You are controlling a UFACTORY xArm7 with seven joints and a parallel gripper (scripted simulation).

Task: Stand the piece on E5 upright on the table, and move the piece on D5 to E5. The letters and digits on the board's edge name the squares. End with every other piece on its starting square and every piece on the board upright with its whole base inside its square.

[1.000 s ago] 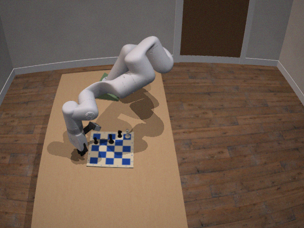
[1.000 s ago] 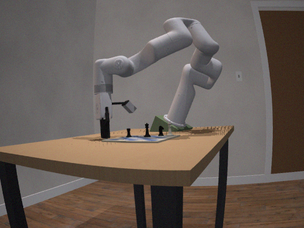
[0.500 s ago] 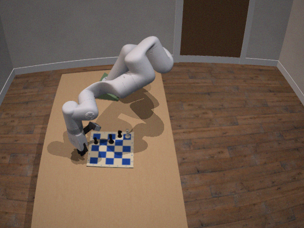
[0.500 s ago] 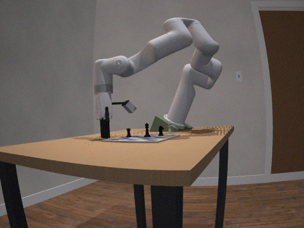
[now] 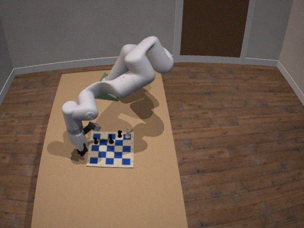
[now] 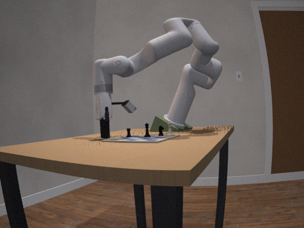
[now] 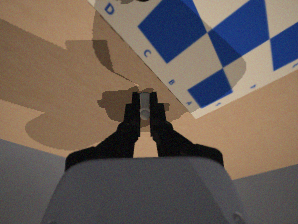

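Now: hand 1 cm above the white pawn. Also, from my hand: chessboard 14 cm to the left, 5 cm behind, 2 cm below; black knight 17 cm to the left, 14 cm behind, 1 cm below; black pawn 8 cm behind, 6 cm to the left, 1 cm below.
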